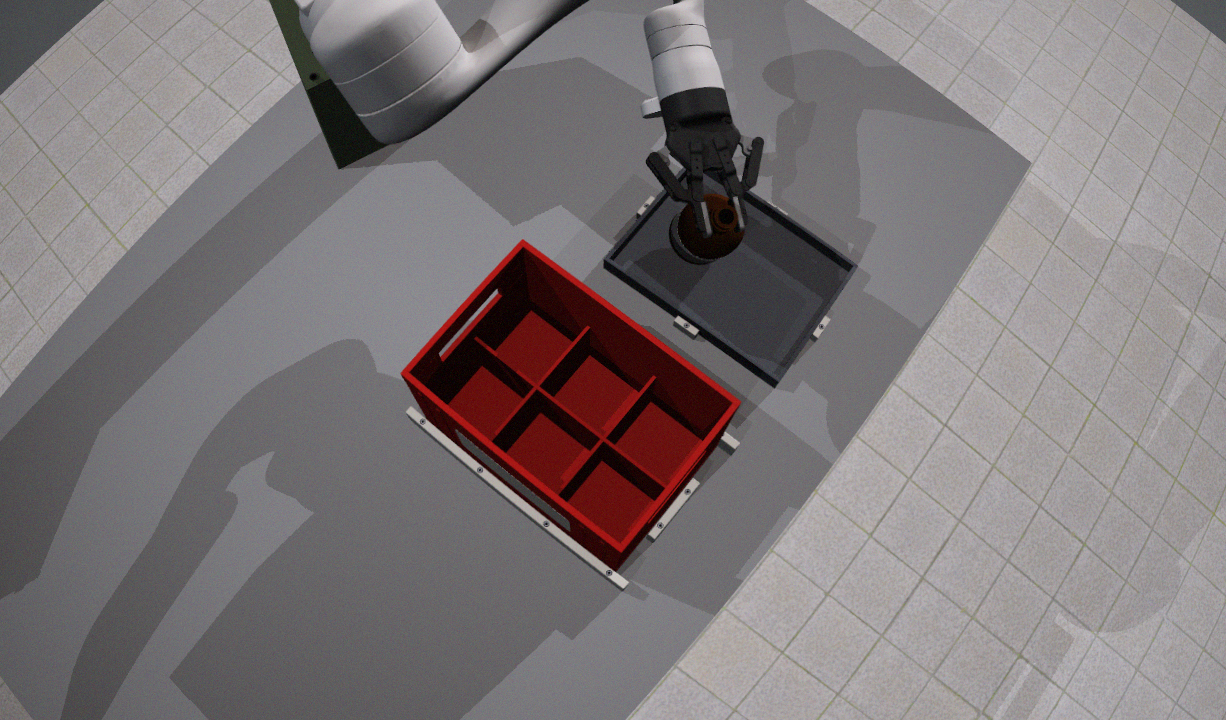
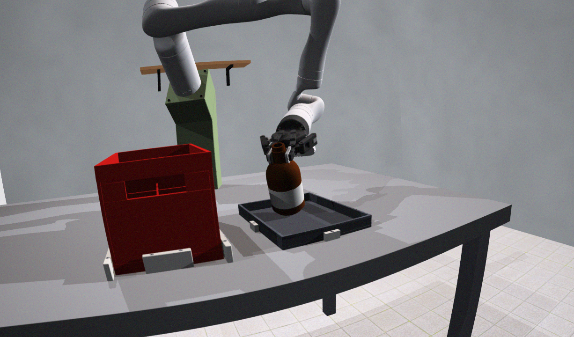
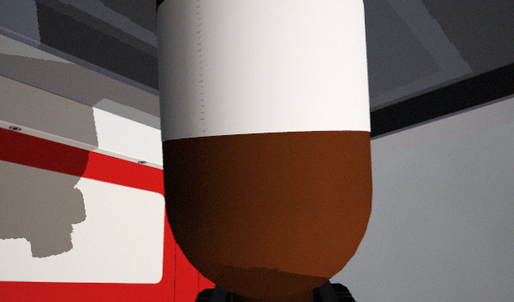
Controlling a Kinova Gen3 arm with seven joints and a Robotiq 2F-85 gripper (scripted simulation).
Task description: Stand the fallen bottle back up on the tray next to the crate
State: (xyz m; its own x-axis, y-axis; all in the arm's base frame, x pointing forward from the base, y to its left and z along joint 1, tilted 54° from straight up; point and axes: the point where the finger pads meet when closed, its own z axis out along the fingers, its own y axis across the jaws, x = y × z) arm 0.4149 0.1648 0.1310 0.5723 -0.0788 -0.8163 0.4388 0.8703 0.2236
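Now: the bottle 10 mm behind my hand, 10 mm to the left of it and 50 mm below it. From my hand the other things lie so: red crate 20 mm behind, 260 mm to the right, 60 mm below; then tray 30 mm ahead, 20 mm to the left, 130 mm below.
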